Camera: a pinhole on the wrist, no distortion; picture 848 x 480 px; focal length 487.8 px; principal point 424.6 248.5 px. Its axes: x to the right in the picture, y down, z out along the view. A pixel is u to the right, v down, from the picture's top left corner.
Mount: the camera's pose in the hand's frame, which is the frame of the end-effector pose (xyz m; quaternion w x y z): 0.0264 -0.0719 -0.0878 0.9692 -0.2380 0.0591 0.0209
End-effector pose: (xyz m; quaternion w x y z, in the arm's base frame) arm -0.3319 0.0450 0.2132 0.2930 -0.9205 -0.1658 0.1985
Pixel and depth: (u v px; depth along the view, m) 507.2 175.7 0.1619
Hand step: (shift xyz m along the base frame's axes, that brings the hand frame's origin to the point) 0.0303 0.0738 -0.0552
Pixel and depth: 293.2 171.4 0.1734
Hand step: -0.0415 0.0520 -0.0525
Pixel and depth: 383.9 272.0 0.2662
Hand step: -0.0273 0.0326 -0.1537
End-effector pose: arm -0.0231 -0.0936 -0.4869 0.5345 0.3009 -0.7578 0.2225
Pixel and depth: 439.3 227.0 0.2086
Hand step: -0.0923 -0.0653 0.0191
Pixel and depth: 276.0 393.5 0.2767
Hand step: -0.1674 0.0152 -0.0763
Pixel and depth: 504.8 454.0 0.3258
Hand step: -0.2529 0.0372 0.0527
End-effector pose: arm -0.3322 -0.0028 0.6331 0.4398 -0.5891 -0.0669 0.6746
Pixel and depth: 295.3 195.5 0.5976
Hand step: -0.4963 0.0776 0.1030
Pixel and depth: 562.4 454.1 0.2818
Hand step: -0.1563 0.0264 -0.1652
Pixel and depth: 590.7 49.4 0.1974
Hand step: -0.0619 0.1599 -0.0228
